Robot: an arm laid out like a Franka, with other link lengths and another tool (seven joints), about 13 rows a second.
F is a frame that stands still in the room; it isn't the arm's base.
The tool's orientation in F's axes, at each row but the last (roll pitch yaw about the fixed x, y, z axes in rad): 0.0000 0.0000 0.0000; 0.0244 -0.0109 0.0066; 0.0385 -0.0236 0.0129; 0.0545 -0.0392 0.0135; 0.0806 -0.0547 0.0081; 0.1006 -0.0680 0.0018; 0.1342 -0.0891 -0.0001; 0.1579 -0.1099 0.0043; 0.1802 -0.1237 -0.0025
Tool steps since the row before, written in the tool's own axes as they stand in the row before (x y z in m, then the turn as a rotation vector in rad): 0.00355 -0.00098 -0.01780 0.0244 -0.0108 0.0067; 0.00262 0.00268 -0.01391 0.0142 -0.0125 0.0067; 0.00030 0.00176 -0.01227 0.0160 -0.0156 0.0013; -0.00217 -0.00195 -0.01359 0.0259 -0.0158 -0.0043; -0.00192 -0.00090 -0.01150 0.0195 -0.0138 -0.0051; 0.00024 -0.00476 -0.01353 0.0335 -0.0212 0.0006; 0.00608 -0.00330 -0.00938 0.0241 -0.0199 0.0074; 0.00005 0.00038 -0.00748 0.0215 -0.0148 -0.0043; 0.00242 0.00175 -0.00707 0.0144 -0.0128 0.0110
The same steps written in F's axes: 0.00355 -0.00098 -0.01780 0.0244 -0.0108 0.0067; 0.00275 0.00304 -0.01381 0.0142 -0.0126 0.0065; 0.00056 0.00224 -0.01218 0.0162 -0.0154 0.0011; -0.00162 -0.00123 -0.01375 0.0263 -0.0152 -0.0041; -0.00129 0.00002 -0.01162 0.0199 -0.0132 -0.0051; 0.00119 -0.00337 -0.01389 0.0336 -0.0211 0.0007; 0.00692 -0.00202 -0.00916 0.0236 -0.0207 0.0068; 0.00085 0.00156 -0.00728 0.0222 -0.0138 -0.0042; 0.00323 0.00298 -0.00629 0.0132 -0.0146 0.0102
